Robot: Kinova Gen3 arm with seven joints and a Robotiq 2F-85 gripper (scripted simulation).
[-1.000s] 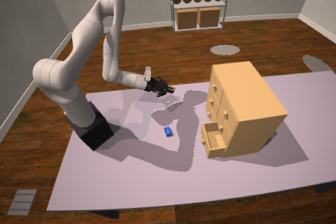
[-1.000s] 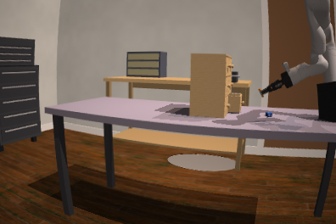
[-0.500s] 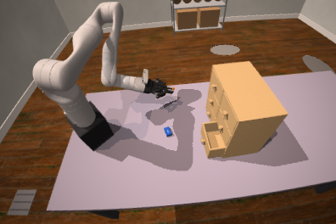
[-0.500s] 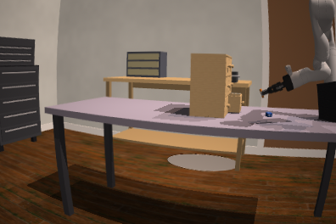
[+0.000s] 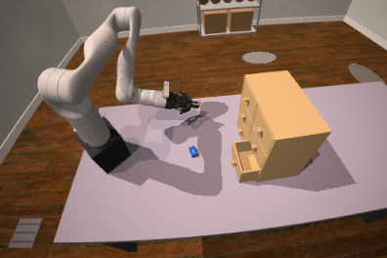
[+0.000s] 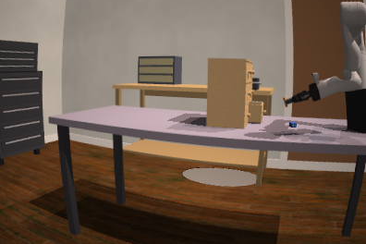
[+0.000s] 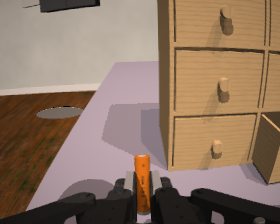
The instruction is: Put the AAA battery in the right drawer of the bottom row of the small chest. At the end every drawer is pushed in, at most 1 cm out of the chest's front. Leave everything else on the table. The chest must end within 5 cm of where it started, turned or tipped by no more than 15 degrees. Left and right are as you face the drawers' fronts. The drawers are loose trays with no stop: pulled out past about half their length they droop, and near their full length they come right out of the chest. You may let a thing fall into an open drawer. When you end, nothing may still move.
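Now: the AAA battery 1 cm ahead of my hand. Round my hand: small blue object 16 cm to the right, 13 cm below, 3 cm behind.
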